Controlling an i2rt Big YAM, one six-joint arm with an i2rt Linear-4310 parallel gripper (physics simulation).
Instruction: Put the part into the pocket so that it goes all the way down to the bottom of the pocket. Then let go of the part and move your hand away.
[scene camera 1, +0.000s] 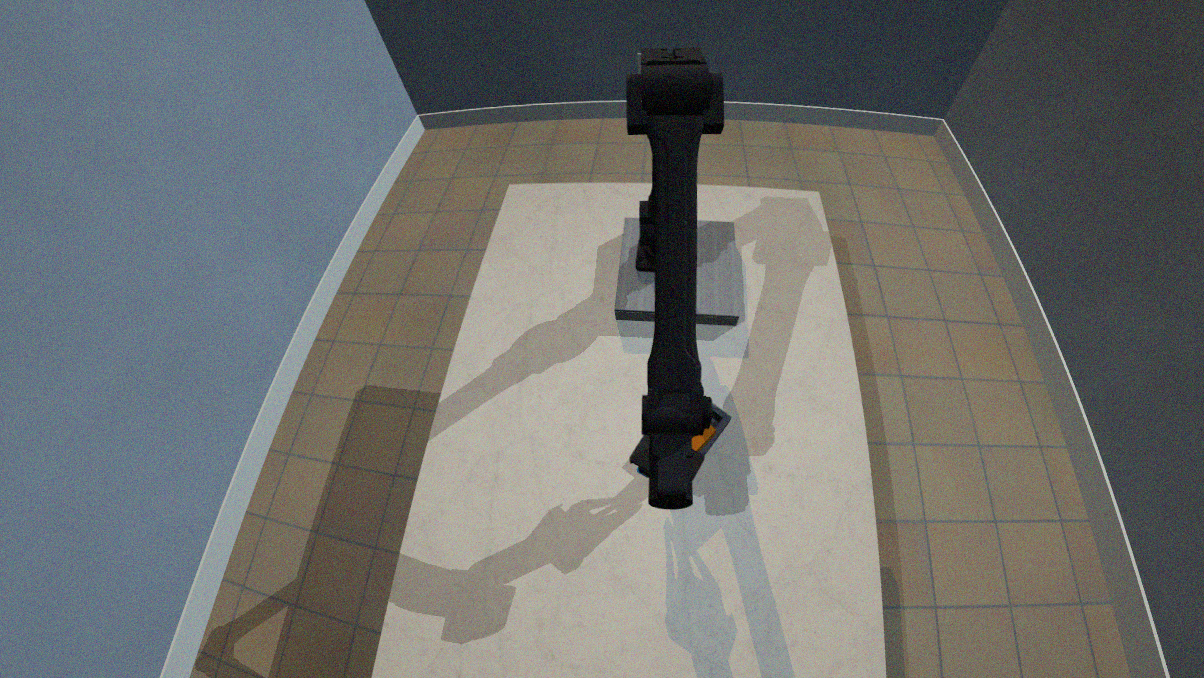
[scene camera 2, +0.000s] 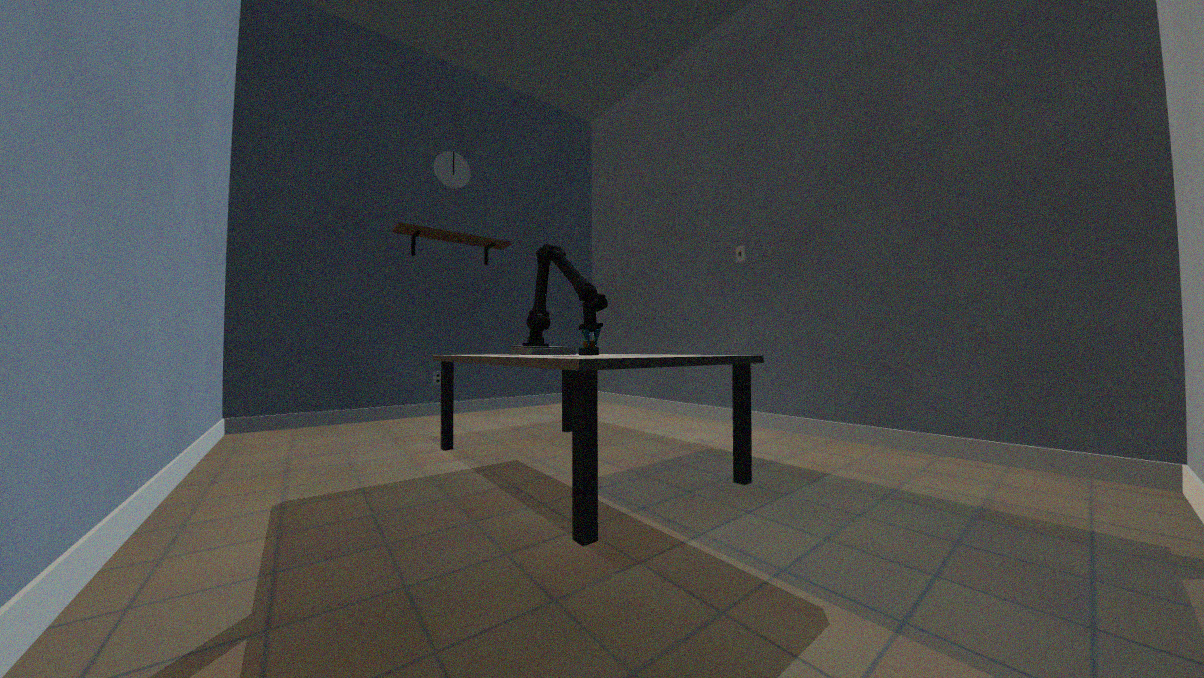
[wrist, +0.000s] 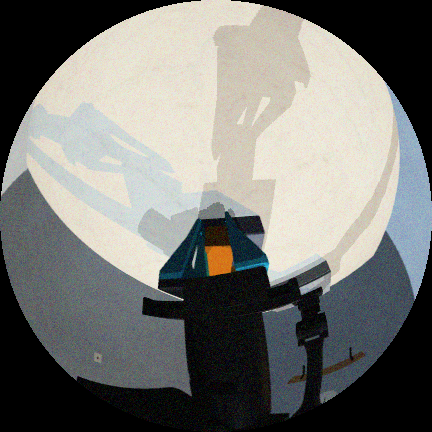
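Orange part (wrist: 217, 246) at 14 cm from the lens; my gripper (wrist: 213, 218) at 15 cm from the lens.
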